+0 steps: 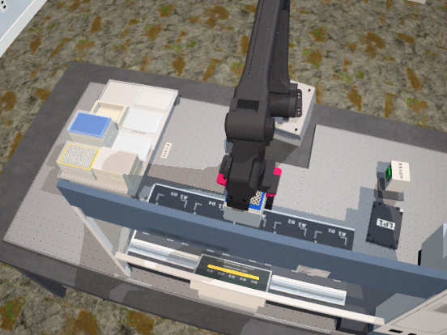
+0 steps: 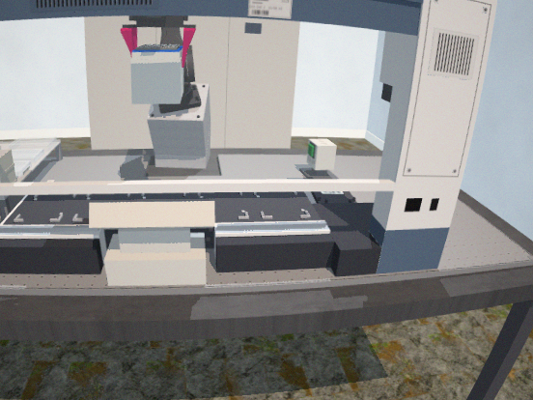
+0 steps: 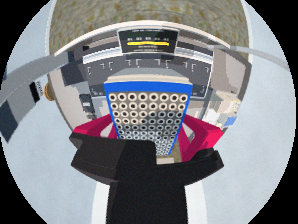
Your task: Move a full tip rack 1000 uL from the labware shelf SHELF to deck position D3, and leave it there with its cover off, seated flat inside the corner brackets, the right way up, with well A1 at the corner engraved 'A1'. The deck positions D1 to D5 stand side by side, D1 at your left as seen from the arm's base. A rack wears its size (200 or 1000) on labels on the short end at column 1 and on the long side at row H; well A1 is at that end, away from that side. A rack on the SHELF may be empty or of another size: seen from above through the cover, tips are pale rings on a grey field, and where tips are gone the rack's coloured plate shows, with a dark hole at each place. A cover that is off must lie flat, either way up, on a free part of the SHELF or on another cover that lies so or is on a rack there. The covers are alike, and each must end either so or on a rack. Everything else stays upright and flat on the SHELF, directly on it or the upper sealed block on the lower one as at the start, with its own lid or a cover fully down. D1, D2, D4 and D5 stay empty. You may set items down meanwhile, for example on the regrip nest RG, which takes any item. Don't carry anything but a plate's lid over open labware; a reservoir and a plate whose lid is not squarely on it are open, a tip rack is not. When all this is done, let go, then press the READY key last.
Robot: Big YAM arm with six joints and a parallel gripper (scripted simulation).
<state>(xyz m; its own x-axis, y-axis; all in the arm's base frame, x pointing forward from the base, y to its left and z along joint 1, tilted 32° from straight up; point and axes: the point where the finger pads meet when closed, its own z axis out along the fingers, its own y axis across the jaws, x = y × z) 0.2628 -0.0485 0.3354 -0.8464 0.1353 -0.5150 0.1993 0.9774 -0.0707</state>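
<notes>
The blue-framed tip rack is 10 mm behind my hand. Round my hand: pale sealed block: 410 mm to the right, 220 mm below, 200 mm behind; clear flat piece: 390 mm to the right, 300 mm behind, 270 mm below; blue gantry beam: 200 mm ahead, 170 mm above.
</notes>
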